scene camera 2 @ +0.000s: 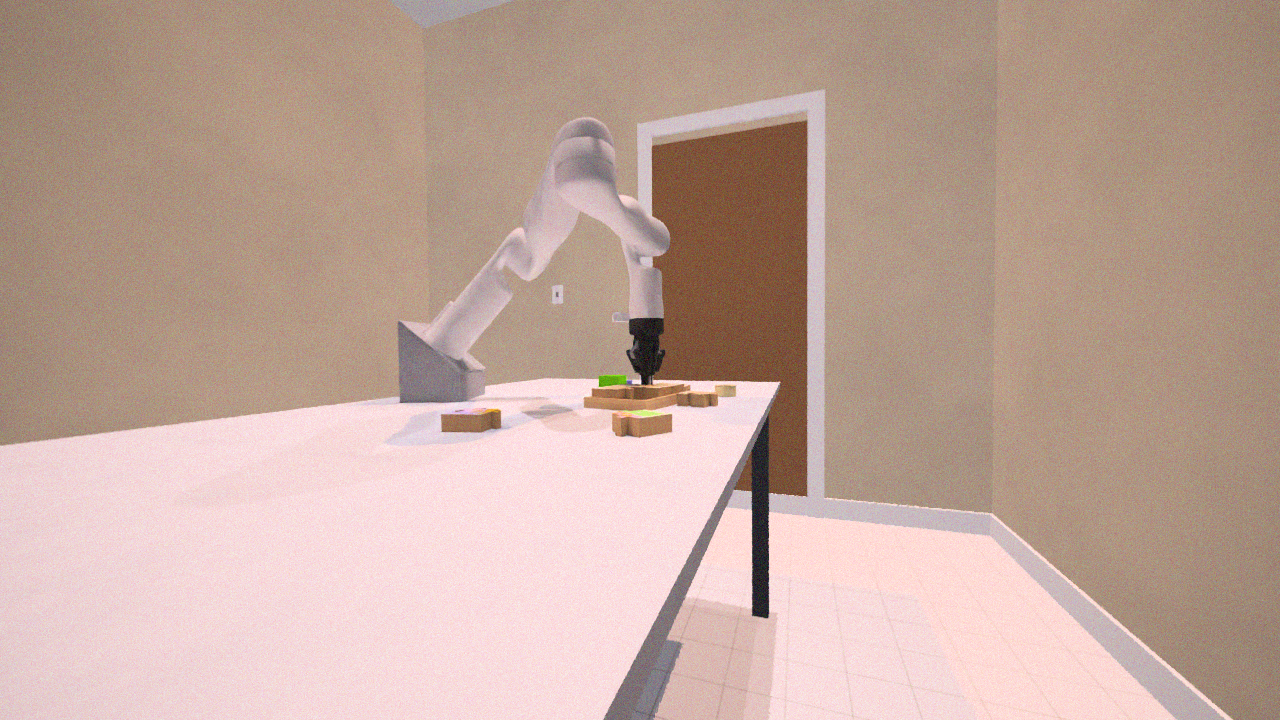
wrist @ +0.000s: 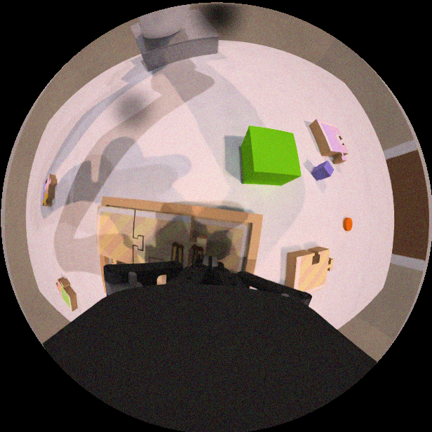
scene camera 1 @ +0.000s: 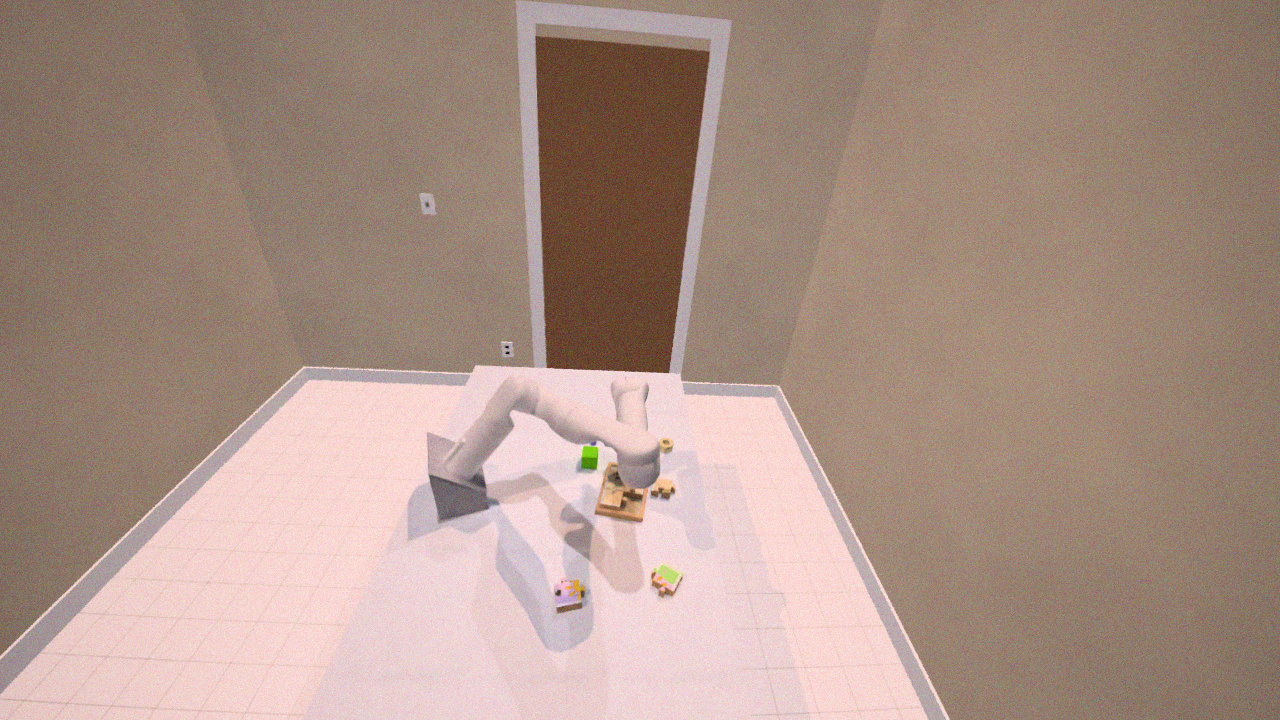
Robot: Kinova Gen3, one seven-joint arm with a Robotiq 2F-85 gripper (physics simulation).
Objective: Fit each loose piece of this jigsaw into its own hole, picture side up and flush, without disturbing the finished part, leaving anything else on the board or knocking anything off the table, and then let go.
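Note:
My gripper [scene camera 2: 646, 382] [wrist: 208, 264] is shut and empty, pointing down low over the jigsaw board [scene camera 1: 619, 514] [scene camera 2: 610, 403] [wrist: 180, 206]. Yellow-striped and shaded pieces lie in the board's left part in the wrist view; a darker recess is at its right. The gripper hides the board's lower part there. Loose on the table are a lilac-and-orange piece [scene camera 1: 569, 595] [scene camera 2: 464, 420] [wrist: 50, 190], a green-topped piece [scene camera 1: 667, 575] [scene camera 2: 646, 425] [wrist: 68, 296], a tan piece [scene camera 1: 663, 488] [scene camera 2: 696, 399] beside the board, a yellow-striped piece [wrist: 311, 271] and a pink piece [wrist: 330, 137].
A green cube [scene camera 1: 589, 458] [scene camera 2: 612, 380] [wrist: 270, 155] stands near the board. A small purple block [wrist: 322, 171] is near the pink piece, and an orange disc [wrist: 348, 224] lies towards the door. A small pale-yellow object [scene camera 1: 665, 445] [scene camera 2: 725, 390] lies near the table's edge.

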